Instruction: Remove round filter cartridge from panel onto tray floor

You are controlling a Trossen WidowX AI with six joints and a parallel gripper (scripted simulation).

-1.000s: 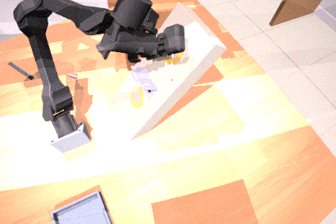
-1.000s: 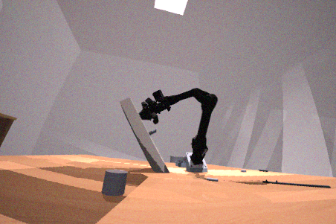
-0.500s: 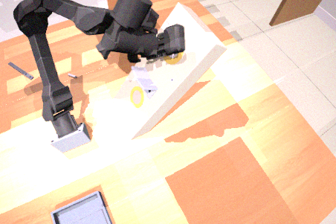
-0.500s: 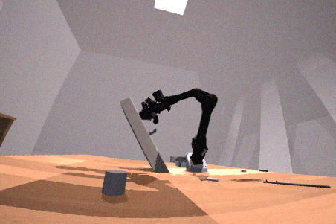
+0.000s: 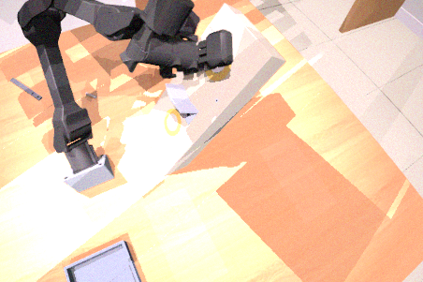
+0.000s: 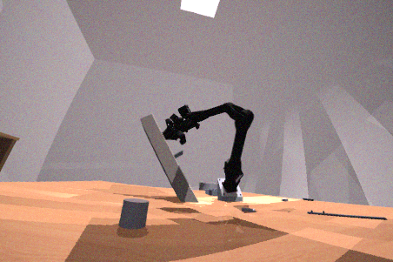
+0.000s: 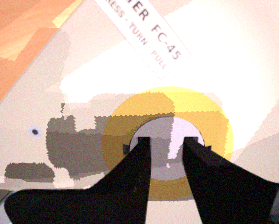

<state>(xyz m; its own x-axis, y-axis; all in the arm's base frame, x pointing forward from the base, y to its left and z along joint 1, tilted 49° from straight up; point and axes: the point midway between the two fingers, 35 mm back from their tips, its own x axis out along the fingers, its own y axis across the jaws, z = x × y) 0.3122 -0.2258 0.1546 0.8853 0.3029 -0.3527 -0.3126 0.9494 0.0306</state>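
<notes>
Right now the grey tray is 450 mm behind my gripper tip, 240 mm to the right of it and 260 mm below it. The rest, counted from my gripper tip: small pale pin (280 mm behind, 300 mm to the left, 270 mm below); pale round filter cartridge (10 mm ahead, 10 mm below).
</notes>
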